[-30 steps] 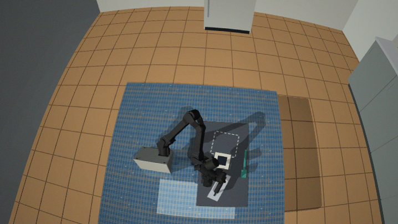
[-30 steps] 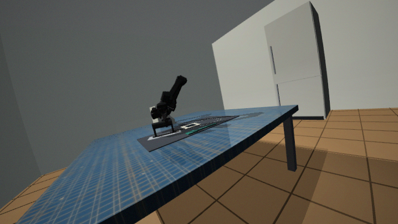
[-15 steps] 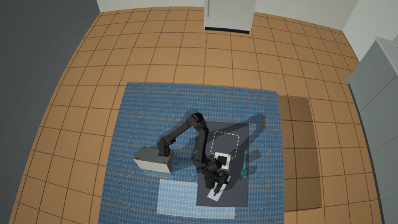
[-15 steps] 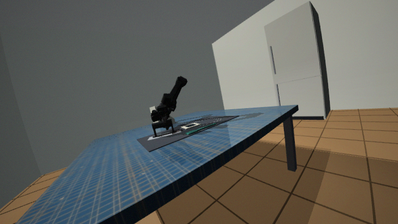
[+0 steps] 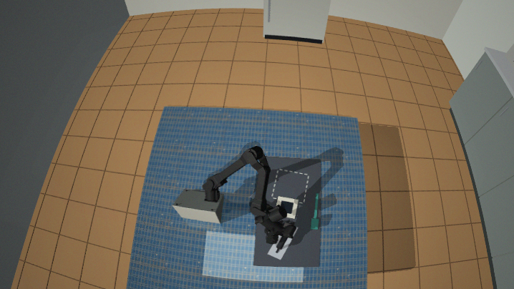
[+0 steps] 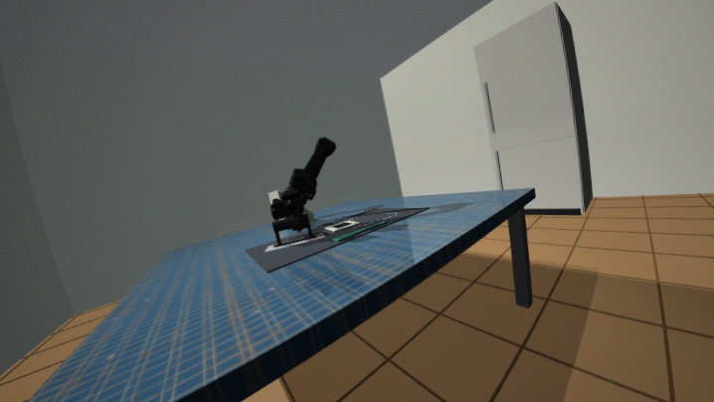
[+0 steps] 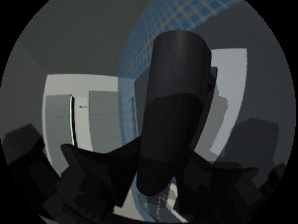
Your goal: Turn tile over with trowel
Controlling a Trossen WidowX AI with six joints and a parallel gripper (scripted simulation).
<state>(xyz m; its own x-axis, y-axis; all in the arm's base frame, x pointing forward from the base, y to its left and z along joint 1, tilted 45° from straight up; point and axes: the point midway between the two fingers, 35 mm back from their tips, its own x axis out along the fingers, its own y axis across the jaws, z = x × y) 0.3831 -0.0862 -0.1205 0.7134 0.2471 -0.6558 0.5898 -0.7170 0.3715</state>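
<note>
The white tile is 30 mm behind my gripper tip, 180 mm to the left of it and 40 mm below it. Also, from my gripper tip: teal trowel 130 mm ahead, 140 mm to the left, 40 mm below.
</note>
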